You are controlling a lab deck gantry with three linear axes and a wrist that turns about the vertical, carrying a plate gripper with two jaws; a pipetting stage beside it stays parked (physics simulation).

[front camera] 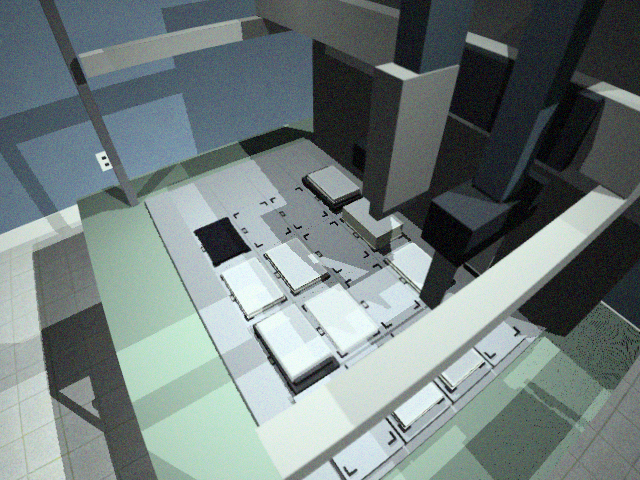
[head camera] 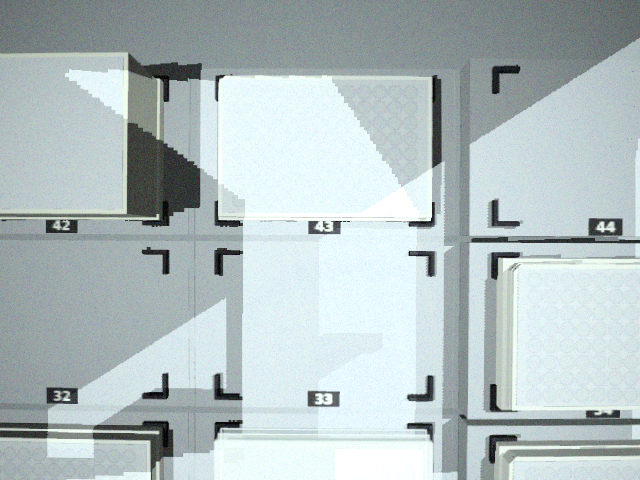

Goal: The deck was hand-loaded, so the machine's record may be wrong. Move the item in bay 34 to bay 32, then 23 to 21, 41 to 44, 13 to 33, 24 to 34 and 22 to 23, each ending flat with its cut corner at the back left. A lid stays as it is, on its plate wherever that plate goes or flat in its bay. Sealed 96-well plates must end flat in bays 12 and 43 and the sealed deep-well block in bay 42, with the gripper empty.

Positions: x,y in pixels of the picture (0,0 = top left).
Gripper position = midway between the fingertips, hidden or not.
my gripper: front camera 451,287; not seen in the head camera view (out of frame)
black item: front camera 221,240; not seen in the head camera view (out of frame)
